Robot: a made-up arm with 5 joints. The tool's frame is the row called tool.
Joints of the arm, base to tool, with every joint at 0 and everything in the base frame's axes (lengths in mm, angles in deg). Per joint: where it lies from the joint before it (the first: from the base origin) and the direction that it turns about. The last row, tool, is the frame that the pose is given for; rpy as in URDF.
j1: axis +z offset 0 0 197.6
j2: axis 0 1 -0.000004 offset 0 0 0
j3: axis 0 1 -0.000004 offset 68.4 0 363.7
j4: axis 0 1 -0.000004 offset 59 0 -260.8
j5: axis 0 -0.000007 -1 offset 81.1 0 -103.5
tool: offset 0 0 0 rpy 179.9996 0 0
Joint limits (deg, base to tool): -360..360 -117.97..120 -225..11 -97..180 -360..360
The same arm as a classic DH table. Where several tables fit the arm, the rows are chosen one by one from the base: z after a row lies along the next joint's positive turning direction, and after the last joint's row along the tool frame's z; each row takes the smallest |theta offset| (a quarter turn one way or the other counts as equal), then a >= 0, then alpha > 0; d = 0 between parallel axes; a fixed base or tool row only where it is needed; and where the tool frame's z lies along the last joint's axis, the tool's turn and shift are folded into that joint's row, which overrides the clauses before.
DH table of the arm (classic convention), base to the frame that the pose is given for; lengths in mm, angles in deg. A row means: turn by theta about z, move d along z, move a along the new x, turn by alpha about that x. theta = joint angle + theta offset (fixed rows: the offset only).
j1: a 0; alpha -90; d 197.6; theta0 0
j2: a 370.1; alpha 0; d 0; theta0 -79.35
j3: a -267.4; alpha 0; d 0; theta0 -23.4
j4: a -81.1; alpha 90; d 0; theta0 -77.25
j5: a 0; alpha 0; d 103.5; theta0 180
Joint limits (deg, base to tool): -360..360 -117.97..120 -225..11 -97..180 -360..360

